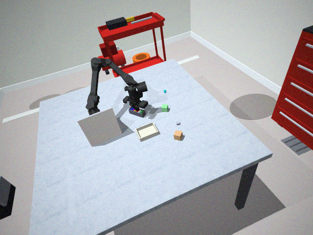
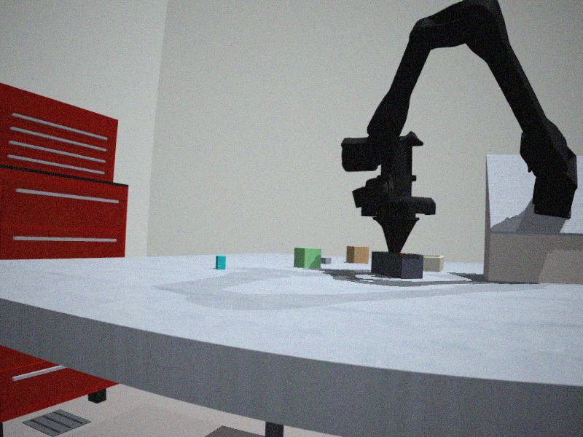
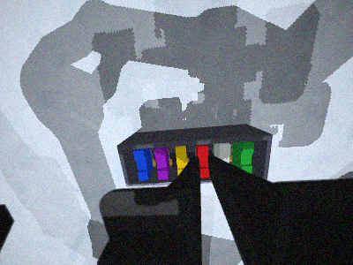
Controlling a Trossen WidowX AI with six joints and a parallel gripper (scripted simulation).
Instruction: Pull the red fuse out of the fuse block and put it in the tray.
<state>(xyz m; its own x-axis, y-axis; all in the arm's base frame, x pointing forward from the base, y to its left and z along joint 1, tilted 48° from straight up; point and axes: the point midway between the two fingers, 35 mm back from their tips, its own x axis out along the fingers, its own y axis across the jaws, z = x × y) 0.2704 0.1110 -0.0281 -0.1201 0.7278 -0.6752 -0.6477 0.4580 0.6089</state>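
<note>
The yellow fuse is 1 cm behind my gripper tip, 1 cm to the left of it and 1 cm below it. From my gripper tip the other things lie so: red fuse: 1 cm below; then green fuse: 2 cm ahead, 3 cm to the right, 1 cm below; then white fuse: 1 cm ahead, 1 cm to the right, 1 cm below.
</note>
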